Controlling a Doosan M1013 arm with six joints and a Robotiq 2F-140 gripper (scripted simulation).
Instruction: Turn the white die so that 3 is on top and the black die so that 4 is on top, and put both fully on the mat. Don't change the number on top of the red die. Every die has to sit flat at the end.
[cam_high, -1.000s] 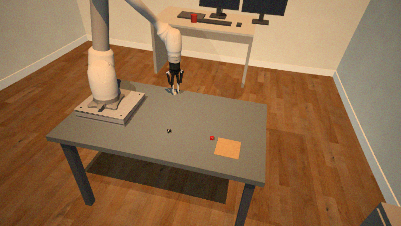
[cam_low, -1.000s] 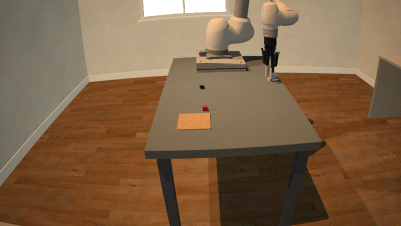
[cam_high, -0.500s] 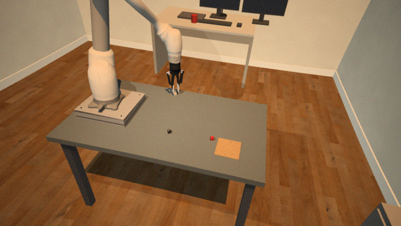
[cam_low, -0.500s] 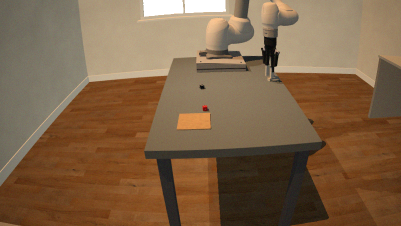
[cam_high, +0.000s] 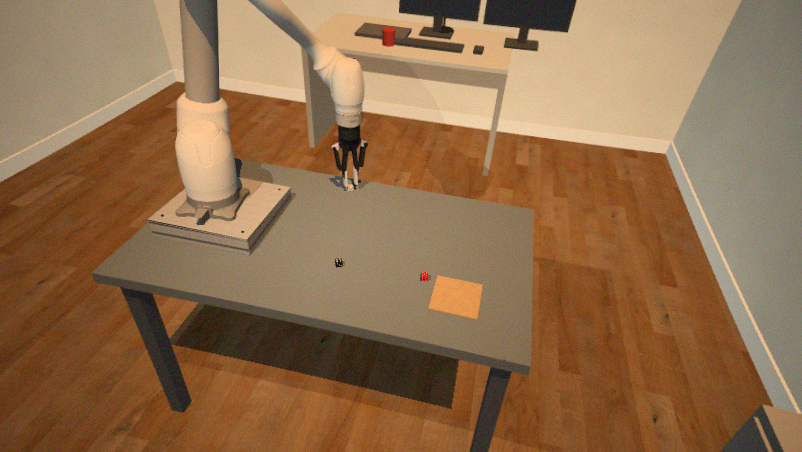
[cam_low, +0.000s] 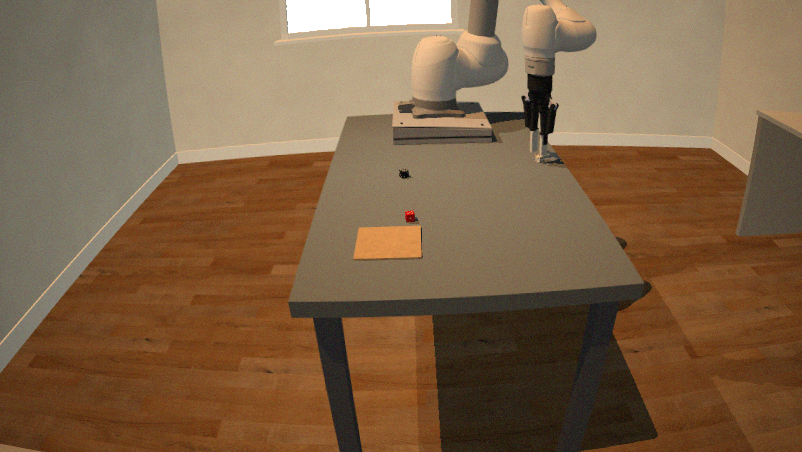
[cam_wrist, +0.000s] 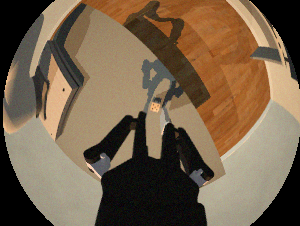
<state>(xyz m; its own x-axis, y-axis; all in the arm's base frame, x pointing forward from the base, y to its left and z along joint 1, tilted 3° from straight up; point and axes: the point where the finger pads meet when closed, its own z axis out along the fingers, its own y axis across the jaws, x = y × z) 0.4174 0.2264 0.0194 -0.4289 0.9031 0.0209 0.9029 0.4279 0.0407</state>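
The white die lies 5 cm below my hand. From my hand the other things lie so: orange mat (51 cm to the right, 38 cm ahead, 6 cm below); black die (42 cm to the right, 5 cm below, 2 cm ahead); red die (45 cm to the right, 29 cm ahead, 5 cm below).
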